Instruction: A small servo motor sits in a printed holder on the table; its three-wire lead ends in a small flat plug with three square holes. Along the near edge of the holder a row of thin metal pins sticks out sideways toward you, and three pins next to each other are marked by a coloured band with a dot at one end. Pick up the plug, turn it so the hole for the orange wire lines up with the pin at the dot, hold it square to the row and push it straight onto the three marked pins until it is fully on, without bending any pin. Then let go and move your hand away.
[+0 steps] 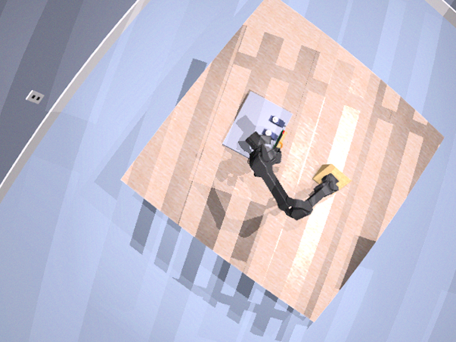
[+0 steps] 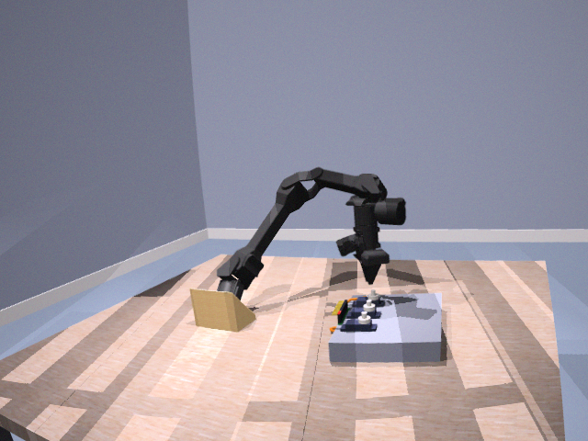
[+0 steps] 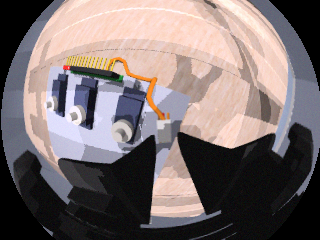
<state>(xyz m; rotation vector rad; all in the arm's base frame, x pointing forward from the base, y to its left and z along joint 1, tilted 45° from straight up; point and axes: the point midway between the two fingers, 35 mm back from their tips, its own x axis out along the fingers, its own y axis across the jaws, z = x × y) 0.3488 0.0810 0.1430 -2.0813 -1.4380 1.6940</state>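
Now: the pin strip 2 cm behind my gripper tip, 13 cm to the right of it and 3 cm below it. Round my gripper tip: grey printed holder (14 cm ahead, 10 cm to the right, 6 cm below).
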